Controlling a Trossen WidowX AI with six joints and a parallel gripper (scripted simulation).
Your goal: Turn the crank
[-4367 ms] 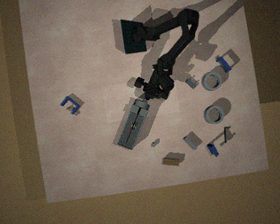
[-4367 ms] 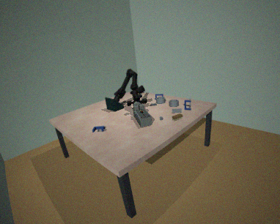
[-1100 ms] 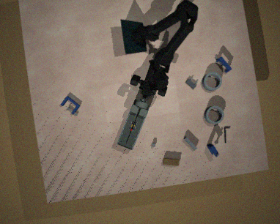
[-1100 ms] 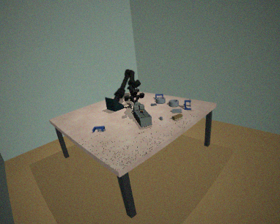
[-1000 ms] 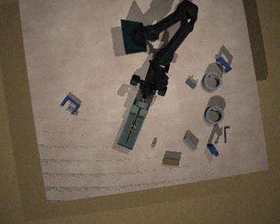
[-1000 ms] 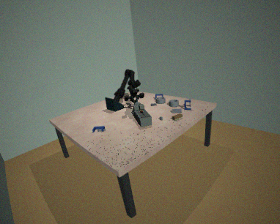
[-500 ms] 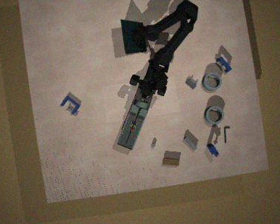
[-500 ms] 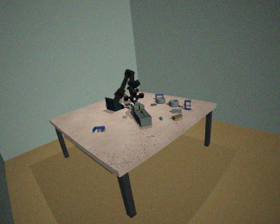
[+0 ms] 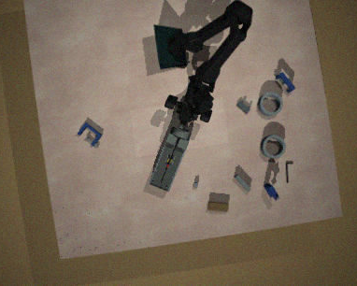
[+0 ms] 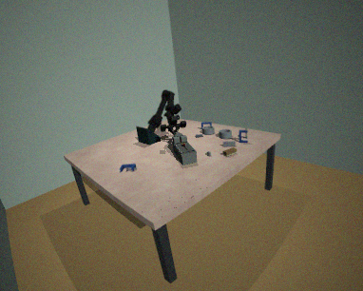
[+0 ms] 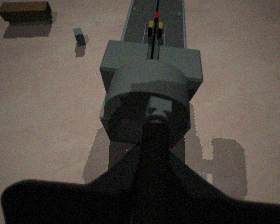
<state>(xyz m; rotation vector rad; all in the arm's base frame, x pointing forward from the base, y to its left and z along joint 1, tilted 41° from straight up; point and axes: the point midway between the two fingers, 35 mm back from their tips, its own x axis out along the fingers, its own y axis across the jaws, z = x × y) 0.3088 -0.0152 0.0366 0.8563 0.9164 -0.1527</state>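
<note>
Now: the dark handle 30 mm above my gripper tip, 20 mm behind it and 10 mm to the left of it. The rest, counted from my gripper tip: small grey cube 270 mm ahead, 80 mm below, 20 mm to the left; then red pointer 170 mm ahead, 90 mm to the right, 10 mm below; then grey bar 290 mm ahead, 230 mm to the left, 80 mm below.
</note>
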